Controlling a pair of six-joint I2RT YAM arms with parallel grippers.
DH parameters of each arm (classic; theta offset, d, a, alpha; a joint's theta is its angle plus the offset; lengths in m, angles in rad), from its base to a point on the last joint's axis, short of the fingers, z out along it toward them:
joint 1: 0 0.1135 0.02 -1.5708
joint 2: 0 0 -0.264 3.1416
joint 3: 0.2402 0 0.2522 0
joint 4: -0.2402 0 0.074 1.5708
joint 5: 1.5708 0 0 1.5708
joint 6: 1.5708 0.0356 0 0
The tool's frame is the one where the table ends.
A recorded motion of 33 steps. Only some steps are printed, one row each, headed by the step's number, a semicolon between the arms.
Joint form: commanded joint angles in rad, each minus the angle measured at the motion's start. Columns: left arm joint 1, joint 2, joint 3, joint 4, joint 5, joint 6; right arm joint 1, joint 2, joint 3, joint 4, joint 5, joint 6.
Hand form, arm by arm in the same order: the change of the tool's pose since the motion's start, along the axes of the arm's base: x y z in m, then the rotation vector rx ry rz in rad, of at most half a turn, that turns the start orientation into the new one. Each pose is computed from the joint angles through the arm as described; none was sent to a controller.
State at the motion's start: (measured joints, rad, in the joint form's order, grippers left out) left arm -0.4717 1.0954 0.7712 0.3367 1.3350 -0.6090; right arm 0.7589 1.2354 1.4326 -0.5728 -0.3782 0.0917
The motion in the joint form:
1: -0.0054 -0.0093 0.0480 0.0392 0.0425 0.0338; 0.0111 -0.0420 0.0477 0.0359 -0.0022 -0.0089
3: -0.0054 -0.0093 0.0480 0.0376 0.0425 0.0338; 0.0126 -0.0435 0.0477 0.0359 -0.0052 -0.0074
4: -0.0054 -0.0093 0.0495 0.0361 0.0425 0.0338; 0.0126 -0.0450 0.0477 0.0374 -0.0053 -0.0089
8: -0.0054 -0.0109 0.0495 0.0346 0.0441 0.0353; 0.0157 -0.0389 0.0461 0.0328 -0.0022 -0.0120
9: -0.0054 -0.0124 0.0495 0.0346 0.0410 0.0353; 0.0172 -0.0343 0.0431 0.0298 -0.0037 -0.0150
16: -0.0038 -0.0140 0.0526 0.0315 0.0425 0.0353; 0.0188 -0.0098 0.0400 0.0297 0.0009 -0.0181
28: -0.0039 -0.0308 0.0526 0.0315 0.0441 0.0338; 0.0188 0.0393 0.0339 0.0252 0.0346 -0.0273
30: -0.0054 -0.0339 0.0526 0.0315 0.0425 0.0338; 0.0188 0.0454 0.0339 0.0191 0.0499 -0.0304
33: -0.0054 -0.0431 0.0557 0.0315 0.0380 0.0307; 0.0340 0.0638 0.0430 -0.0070 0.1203 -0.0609
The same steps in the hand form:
1: -0.0038 0.0002 0.0211 -0.0505 -0.1197 -0.0474; -0.0142 -0.0096 0.0290 0.0840 -0.0980 0.0157
3: -0.0038 0.0002 0.0209 -0.0498 -0.1182 -0.0474; -0.0149 -0.0097 0.0293 0.0864 -0.0971 0.0196
4: -0.0038 0.0002 0.0213 -0.0498 -0.1182 -0.0474; -0.0153 -0.0100 0.0298 0.0879 -0.1006 0.0202
8: -0.0042 0.0004 0.0215 -0.0501 -0.1198 -0.0490; -0.0142 -0.0081 0.0274 0.0777 -0.0949 0.0212
9: -0.0044 0.0005 0.0218 -0.0509 -0.1211 -0.0459; -0.0133 -0.0065 0.0251 0.0696 -0.0895 0.0251
16: -0.0046 0.0010 0.0230 -0.0515 -0.1226 -0.0458; -0.0073 -0.0003 0.0184 0.0482 -0.0732 0.0235
28: -0.0082 0.0028 0.0264 -0.0584 -0.1363 -0.0474; 0.0055 0.0107 0.0038 -0.0056 -0.0463 -0.0044
30: -0.0090 0.0029 0.0271 -0.0599 -0.1390 -0.0473; 0.0072 0.0116 0.0016 -0.0196 -0.0441 -0.0173
33: -0.0109 0.0039 0.0300 -0.0647 -0.1469 -0.0428; 0.0092 0.0162 -0.0030 -0.0769 -0.0633 -0.0553

